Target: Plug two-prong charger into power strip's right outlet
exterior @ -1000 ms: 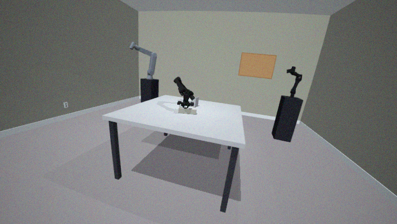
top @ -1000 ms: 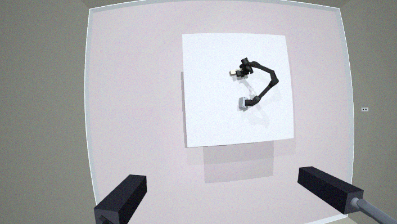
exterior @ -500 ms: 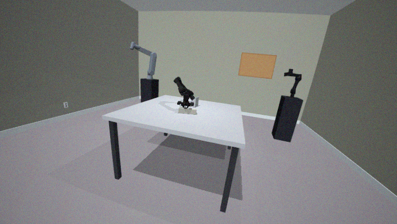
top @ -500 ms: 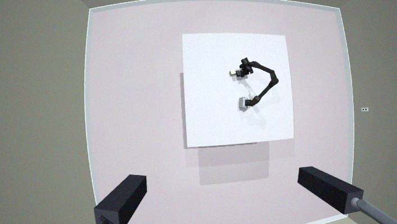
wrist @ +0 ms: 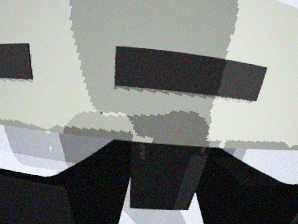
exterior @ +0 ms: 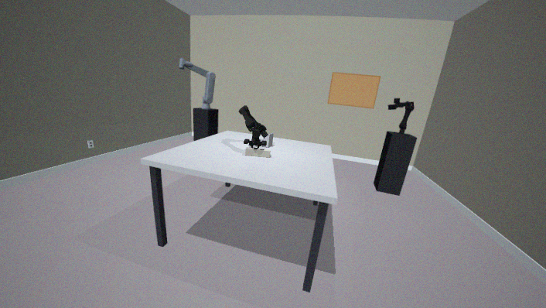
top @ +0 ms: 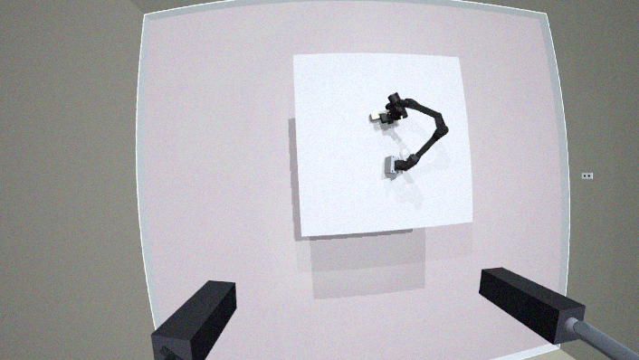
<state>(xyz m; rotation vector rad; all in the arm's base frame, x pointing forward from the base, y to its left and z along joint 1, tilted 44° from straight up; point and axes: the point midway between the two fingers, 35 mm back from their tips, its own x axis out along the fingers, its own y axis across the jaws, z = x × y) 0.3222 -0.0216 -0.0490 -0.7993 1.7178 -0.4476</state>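
The dark charger is 20 mm ahead of my gripper tip and 10 mm above it.
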